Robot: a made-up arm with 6 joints.
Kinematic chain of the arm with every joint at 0, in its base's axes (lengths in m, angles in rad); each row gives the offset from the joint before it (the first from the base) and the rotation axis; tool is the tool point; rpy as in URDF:
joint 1: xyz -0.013 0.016 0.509 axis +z
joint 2: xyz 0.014 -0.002 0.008 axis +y
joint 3: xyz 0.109 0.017 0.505 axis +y
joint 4: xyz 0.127 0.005 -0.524 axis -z
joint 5: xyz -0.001 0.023 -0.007 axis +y
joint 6: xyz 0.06 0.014 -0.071 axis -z
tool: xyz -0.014 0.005 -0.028 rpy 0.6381 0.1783 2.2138
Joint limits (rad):
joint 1: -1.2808..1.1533
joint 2: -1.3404..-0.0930
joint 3: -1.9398..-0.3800
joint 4: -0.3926..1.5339
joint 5: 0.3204..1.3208
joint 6: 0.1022..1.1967
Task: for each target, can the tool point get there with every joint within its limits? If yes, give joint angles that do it. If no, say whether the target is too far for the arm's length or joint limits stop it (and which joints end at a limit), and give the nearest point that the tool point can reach.
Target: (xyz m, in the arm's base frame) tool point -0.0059 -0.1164 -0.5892
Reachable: no: joint limits stop it (at a limit: joint 1, joint 2, joint 3, joint 4, joint 6) | nearest point 0.1368 -0.3484 0.4954 | short by 1.118 m
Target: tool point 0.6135 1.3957 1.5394
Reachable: no: too far | nearest point 0.2799 0.6610 1.2538 | short by 0.856 m
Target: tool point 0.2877 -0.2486 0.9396
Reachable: yes | joints -0.8612 -0.7832 -0.5251 0.7325 0.4590 0.5532
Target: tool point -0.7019 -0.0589 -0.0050
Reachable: no: joint limits stop it (at a limit: joint 1, joint 2, joint 3, joint 4, joint 5, joint 6) | nearest point 0.1212 -0.3377 0.5096 | short by 1.010 m
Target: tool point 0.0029 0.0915 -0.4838
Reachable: no: joint limits stop it (at a limit: joint 1, joint 2, joint 3, joint 4, joint 6) | nearest point 0.1093 0.3843 0.4971 | short by 1.029 m
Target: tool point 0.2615 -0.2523 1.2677
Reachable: yes | joints -0.9607 -0.6678 -1.1584 0.1851 0.5631 0.8111
